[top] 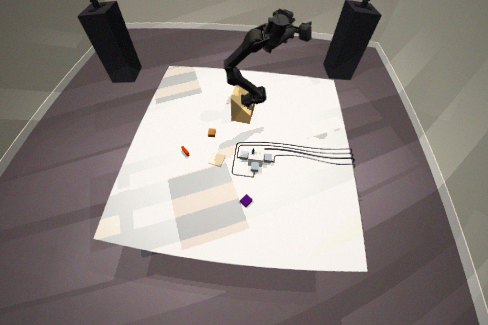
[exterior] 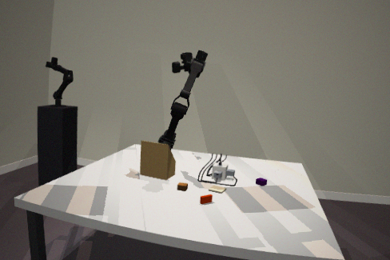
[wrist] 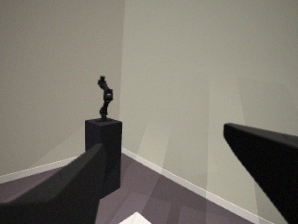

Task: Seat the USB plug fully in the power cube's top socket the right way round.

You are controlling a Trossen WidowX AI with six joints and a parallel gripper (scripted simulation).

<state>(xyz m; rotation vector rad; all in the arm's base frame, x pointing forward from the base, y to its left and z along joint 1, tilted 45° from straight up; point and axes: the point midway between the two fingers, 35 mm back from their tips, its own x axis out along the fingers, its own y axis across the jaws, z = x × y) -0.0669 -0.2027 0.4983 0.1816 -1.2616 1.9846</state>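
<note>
My gripper tip is now 54 cm above the USB plug, 30 cm short of it and 18 cm to the left of it. Also, from my gripper tip: cream card 63 cm below, 38 cm to the right, 30 cm ahead; then purple block 62 cm below, 54 cm ahead, 22 cm to the right; then brown block 62 cm below, 42 cm to the right, 13 cm ahead.
</note>
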